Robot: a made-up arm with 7 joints. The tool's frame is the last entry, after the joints.
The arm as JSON. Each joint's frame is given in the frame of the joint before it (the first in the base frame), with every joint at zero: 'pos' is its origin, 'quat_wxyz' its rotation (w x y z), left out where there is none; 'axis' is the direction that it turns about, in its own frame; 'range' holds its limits. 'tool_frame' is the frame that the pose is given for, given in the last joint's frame.
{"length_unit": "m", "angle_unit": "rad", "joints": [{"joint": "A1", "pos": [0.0, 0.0, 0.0], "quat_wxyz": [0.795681, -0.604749, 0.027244, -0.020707], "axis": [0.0, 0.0, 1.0], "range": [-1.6, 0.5]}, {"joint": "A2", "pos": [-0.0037, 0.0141, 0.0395], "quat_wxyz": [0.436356, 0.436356, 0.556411, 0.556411], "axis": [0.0, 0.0, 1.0], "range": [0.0, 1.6]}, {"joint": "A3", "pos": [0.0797, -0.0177, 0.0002], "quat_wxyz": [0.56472, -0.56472, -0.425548, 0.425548], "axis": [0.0, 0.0, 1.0], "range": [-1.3, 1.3]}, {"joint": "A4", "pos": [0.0, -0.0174, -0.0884], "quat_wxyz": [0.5, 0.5, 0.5, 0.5], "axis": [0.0, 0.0, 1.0], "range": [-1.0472, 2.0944]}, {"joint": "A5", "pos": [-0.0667, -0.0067, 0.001], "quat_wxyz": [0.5, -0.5, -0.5, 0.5], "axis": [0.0, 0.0, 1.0], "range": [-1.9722, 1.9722]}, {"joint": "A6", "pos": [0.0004, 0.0, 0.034], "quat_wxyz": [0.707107, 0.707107, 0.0, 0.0], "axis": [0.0, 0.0, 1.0], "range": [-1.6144, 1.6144]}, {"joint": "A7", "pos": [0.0, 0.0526, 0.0], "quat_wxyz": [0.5, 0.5, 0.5, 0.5], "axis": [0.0, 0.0, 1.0], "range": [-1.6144, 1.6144]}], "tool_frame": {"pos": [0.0, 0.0, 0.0]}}
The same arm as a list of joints. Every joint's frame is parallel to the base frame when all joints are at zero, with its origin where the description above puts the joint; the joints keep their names.
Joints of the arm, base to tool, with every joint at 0 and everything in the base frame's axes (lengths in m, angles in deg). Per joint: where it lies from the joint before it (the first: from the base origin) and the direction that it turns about. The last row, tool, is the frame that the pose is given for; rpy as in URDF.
A1: axis 0.068403 0.961235 0.26711 origin 0 0 0
A2: axis 0.968889 -0.0002 -0.247497 origin -0.001 0.042 -0.003
A3: axis 0.247497 -0.0001 0.968889 origin -0.02 0.005 -0.079
A4: axis 0.0002 1 0 origin -0.005 0 -0.09
A5: axis 0.968889 -0.0002 -0.247497 origin 0.063 0.001 -0.023
A6: axis 0.0002 1 0 origin 0.033 0 -0.008
A7: axis 0.247497 -0.0001 0.968889 origin 0.051 0 -0.013
tool: origin 0 0 0 rpy 0 14.33 -0.01
Joint limits (deg, base to tool): -91.67..28.65 0..91.67 -74.48..74.48 -60..120 -113..113 -92.5..92.5 -92.5..92.5

